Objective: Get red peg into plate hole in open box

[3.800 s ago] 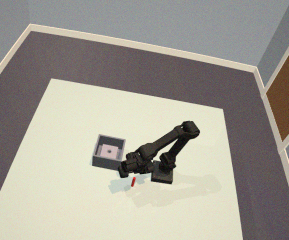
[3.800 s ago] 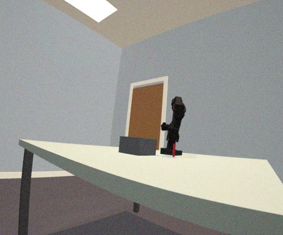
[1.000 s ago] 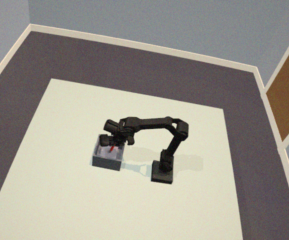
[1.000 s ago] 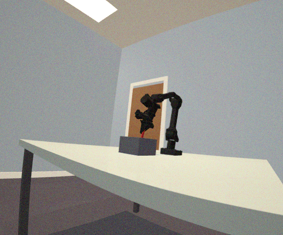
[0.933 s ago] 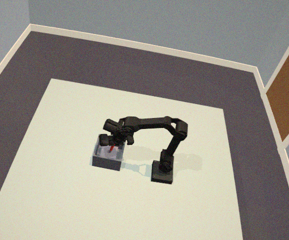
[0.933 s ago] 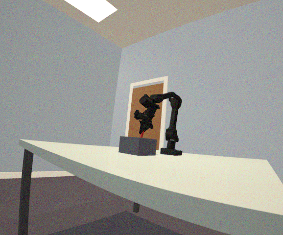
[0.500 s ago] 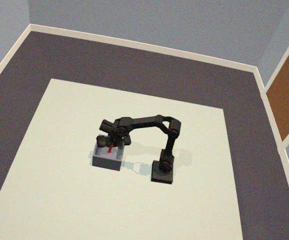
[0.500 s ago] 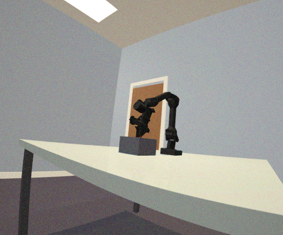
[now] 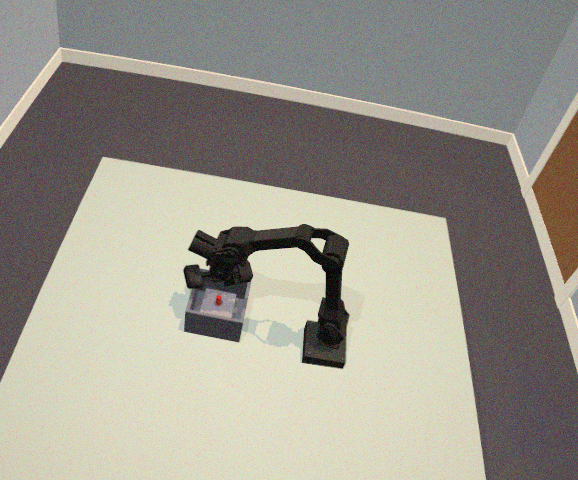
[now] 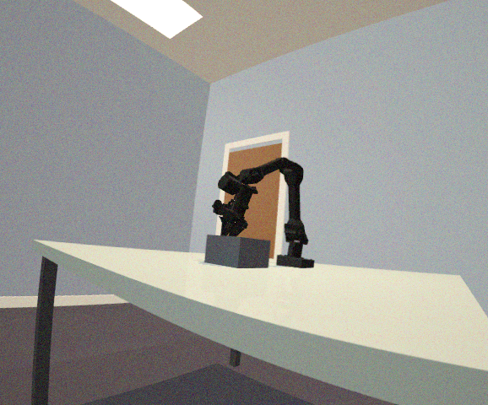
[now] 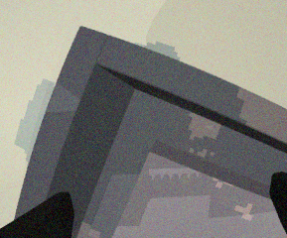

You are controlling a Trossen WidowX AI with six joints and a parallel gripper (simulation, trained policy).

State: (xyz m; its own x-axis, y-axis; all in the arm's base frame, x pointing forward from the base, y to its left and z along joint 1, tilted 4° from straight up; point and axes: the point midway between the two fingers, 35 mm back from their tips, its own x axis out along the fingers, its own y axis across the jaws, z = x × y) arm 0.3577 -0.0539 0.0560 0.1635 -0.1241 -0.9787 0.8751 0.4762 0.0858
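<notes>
My gripper tip is now 3 cm past the red peg, 4 cm to the right of it and 3 cm above it. Round my gripper tip: grey box (3 cm behind, 4 cm to the left, 6 cm below); pale plate (3 cm behind, 4 cm to the left, 4 cm below).
</notes>
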